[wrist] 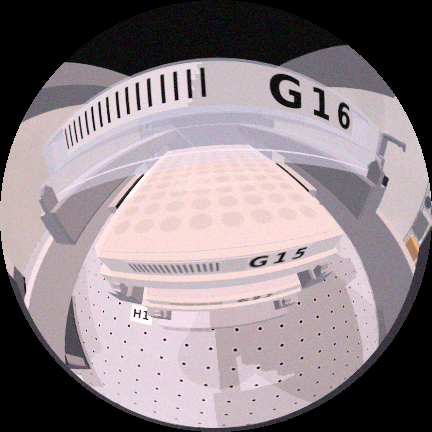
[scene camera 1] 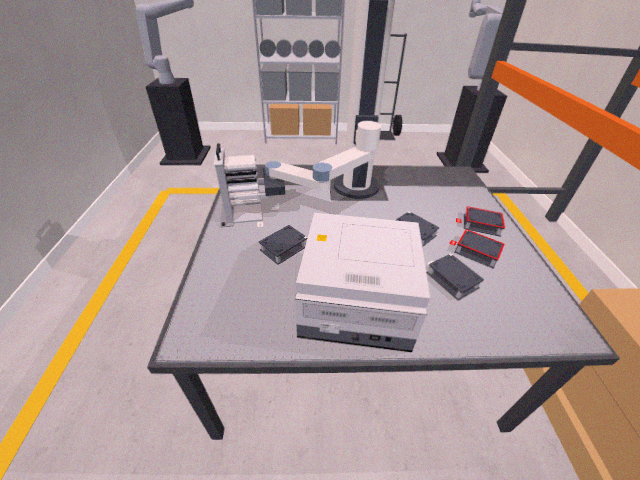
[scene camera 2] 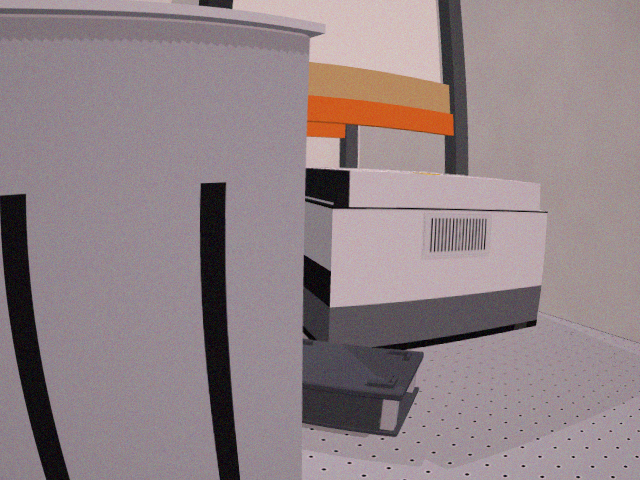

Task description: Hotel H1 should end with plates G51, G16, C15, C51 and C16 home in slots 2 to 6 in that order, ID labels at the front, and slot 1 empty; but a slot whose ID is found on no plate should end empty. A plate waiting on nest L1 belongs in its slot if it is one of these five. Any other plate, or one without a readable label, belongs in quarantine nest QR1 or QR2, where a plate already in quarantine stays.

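Frame: origin at the arm's base, x right, y back, z down, level; millimetres.
Seen in the pictures: gripper, between the fingertips: [wrist: 208, 157] [scene camera 1: 238, 189]; arm's base, origin of its link: [scene camera 1: 356, 186].
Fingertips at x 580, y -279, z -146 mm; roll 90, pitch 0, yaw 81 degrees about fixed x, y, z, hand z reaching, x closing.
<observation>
Pixels of each thing's top centre, then the offset from my fingertips to it. "*": a spot on its surface instead.
- Plate G15, centre of its top: [wrist: 209, 163] [scene camera 1: 243, 189] dx -23, dy +4, dz -2 mm
- bottom, a spot on its surface: [wrist: 220, 304] * dx -85, dy +13, dz +41 mm
- light top plate, centre of its top: [scene camera 1: 239, 160] dx -23, dy +4, dz -144 mm
- large white instrument, centre of its top: [scene camera 2: 404, 171] [scene camera 1: 364, 249] dx -492, dy -520, dz -109 mm
- grey panel, a spot on its surface: [scene camera 2: 129, 258] * dx +69, dy -16, dz -88 mm
- H1 tag, centre of its top: [wrist: 140, 313] dx -95, dy -83, dz +133 mm
Hotel H1 [scene camera 1: 223, 198] stands at the table's back left, holding a stack of plates. In the wrist view, plate G16 [wrist: 235, 85] is close and high. Plate G15 [wrist: 225, 266] lies directly below it, and plate G51, its label mostly hidden, is at the bottom [wrist: 220, 304]. All three have front labels. In scene camera 1, light top plate [scene camera 1: 240, 161] and dark plates [scene camera 1: 241, 175] sit higher; their labels are unreadable. My gripper [scene camera 1: 242, 189] [wrist: 208, 157] is partly open inside the hotel, its black pads beside G15's two sides, holding nothing. Red-rimmed nests [scene camera 1: 484, 218] [scene camera 1: 480, 245] are at the right; their contents are hidden.
A large white instrument [scene camera 1: 361, 258] [scene camera 2: 434, 258] stands mid-table. Dark nests [scene camera 1: 283, 242] [scene camera 1: 417, 225] [scene camera 1: 454, 275] stand around it; their labels are unreadable. A grey panel [scene camera 2: 129, 258] with black strips fills scene camera 2's left. An H1 tag [wrist: 141, 314] lies at the hotel's base.
</observation>
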